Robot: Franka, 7 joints.
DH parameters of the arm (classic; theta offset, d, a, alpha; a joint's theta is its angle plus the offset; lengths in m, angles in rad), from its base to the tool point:
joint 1: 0 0.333 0 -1.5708
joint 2: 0 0 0 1.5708
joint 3: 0 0.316 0.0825 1.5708
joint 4: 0 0 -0.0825 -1.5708
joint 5: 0 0.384 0 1.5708
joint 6: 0 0 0.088 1.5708
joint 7: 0 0.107 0 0
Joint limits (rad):
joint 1: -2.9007..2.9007
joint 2: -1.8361..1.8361
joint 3: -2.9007..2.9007
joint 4: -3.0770..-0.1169
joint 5: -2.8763..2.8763
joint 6: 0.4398..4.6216
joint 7: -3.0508..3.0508
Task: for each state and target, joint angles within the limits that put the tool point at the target. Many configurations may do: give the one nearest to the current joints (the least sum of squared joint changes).
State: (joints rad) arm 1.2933 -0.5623 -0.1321 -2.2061 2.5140 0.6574 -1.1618
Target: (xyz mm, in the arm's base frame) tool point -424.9 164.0 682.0
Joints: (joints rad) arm 1.7694 -0.3343 0.6580 -2.1704 2.4083 0.9197 -1.1618
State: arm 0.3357 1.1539 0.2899 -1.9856 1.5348 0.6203 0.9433
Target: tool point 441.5 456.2 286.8
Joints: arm 0.3263 0.9409 0.3724 -1.5469 1.7277 0.7836 0.9433
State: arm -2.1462 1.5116 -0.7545 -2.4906 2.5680 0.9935 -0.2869
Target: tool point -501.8 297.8 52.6
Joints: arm -2.6881 1.5702 -1.1397 -1.9969 2.7353 1.2450 -0.2869
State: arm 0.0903 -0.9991 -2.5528 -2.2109 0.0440 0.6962 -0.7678
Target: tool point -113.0 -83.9 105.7
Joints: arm 0.0146 -1.1108 -2.7934 -2.4628 -0.0695 0.7141 -0.7678
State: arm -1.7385 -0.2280 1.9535 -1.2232 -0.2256 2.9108 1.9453
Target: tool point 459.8 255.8 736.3
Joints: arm -1.6854 0.3728 2.3335 -1.9353 -0.2995 2.8912 1.9453
